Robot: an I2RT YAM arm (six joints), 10 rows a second.
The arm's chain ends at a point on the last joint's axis. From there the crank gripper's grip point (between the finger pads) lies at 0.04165 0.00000 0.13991 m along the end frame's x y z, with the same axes.
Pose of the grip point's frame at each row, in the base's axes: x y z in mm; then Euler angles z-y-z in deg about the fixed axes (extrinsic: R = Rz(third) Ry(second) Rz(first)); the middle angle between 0 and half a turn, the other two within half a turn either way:
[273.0, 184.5, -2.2, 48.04, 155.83, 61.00]
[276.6, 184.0, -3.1, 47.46, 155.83, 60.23]
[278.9, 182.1, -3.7, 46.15, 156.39, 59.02]
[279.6, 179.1, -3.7, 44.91, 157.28, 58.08]
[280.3, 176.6, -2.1, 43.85, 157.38, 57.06]
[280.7, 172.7, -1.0, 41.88, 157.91, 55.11]
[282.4, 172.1, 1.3, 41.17, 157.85, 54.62]
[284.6, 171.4, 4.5, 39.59, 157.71, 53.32]
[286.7, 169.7, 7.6, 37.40, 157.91, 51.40]
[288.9, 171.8, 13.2, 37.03, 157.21, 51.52]
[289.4, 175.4, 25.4, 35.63, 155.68, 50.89]
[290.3, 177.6, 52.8, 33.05, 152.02, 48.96]
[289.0, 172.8, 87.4, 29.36, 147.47, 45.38]
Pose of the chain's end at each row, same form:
[284.6, 141.6, 136.8, 48.04, 155.83, 61.00]
[287.6, 141.3, 136.1, 47.46, 155.83, 60.23]
[289.4, 141.3, 136.1, 46.15, 156.39, 59.02]
[290.4, 140.8, 136.7, 44.91, 157.28, 58.08]
[290.3, 139.0, 138.6, 43.85, 157.38, 57.06]
[289.8, 137.2, 140.3, 41.88, 157.91, 55.11]
[291.0, 136.9, 142.7, 41.17, 157.85, 54.62]
[291.9, 136.8, 146.1, 39.59, 157.71, 53.32]
[292.8, 136.8, 149.7, 37.40, 157.91, 51.40]
[293.9, 137.8, 155.1, 37.03, 157.21, 51.52]
[291.3, 139.3, 166.8, 35.63, 155.68, 50.89]
[284.6, 136.4, 192.7, 33.05, 152.02, 48.96]
[272.2, 126.7, 224.9, 29.36, 147.47, 45.38]

